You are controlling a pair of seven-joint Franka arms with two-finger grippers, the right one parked.
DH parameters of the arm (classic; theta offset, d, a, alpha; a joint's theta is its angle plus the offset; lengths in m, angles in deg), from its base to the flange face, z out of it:
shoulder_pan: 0 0.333 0 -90
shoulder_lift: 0 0 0 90
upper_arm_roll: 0 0.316 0.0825 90
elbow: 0 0 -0.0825 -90
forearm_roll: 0 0.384 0 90
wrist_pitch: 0 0 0.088 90
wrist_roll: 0 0.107 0 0
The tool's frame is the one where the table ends.
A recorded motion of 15 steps. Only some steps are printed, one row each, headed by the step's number.
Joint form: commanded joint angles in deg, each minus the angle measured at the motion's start. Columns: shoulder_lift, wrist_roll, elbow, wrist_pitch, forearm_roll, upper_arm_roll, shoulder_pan.
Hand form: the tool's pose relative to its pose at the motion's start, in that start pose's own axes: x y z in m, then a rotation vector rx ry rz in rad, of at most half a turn. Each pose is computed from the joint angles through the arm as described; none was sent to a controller.
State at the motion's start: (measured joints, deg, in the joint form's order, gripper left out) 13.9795 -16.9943 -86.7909 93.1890 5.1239 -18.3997 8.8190
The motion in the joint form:
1: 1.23 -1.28 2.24 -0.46 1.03 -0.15 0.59
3: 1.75 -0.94 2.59 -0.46 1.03 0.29 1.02
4: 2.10 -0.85 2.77 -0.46 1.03 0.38 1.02
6: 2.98 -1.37 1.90 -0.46 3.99 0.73 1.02
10: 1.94 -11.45 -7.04 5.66 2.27 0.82 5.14
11: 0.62 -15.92 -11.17 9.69 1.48 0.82 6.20
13: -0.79 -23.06 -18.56 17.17 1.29 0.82 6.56
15: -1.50 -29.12 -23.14 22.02 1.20 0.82 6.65
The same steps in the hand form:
1: 0.0083 -0.0076 -0.0055 0.0061 0.0131 -0.0318
3: 0.0130 -0.0164 -0.0026 0.0046 0.0090 -0.0410
4: 0.0150 -0.0172 -0.0004 0.0039 0.0058 -0.0410
6: 0.0200 -0.0248 0.0160 0.0583 -0.0094 -0.0505
10: 0.0204 -0.0595 0.0715 0.0370 -0.0488 -0.2827
11: 0.0161 -0.0662 0.0868 0.0216 -0.0329 -0.3752
13: 0.0068 -0.0643 0.1227 0.0125 -0.0087 -0.4948
15: -0.0006 -0.0623 0.1460 0.0040 0.0064 -0.5954

